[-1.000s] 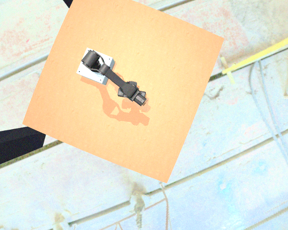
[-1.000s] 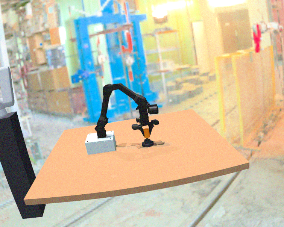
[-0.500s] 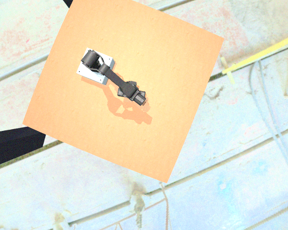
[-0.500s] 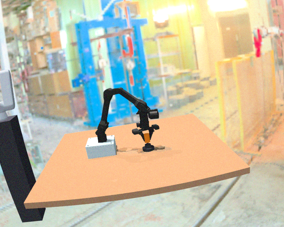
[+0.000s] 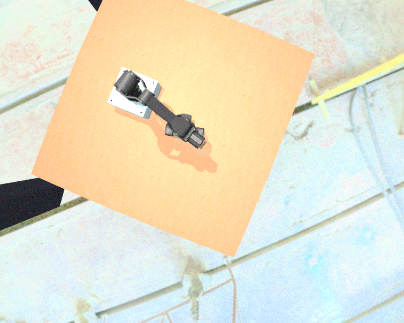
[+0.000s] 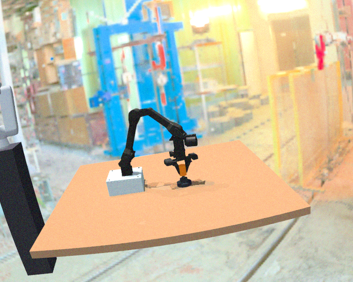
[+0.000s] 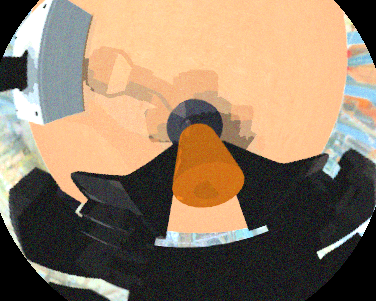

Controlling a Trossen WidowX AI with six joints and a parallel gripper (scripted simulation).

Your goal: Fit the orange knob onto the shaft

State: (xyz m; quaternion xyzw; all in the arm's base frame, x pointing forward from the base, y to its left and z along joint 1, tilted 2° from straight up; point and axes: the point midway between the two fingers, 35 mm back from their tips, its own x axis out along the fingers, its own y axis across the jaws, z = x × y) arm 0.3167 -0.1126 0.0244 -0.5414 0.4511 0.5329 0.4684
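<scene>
The orange knob lies 2 cm above my gripper tip. Round my gripper tip: dark round pedestal (4 cm below).
</scene>
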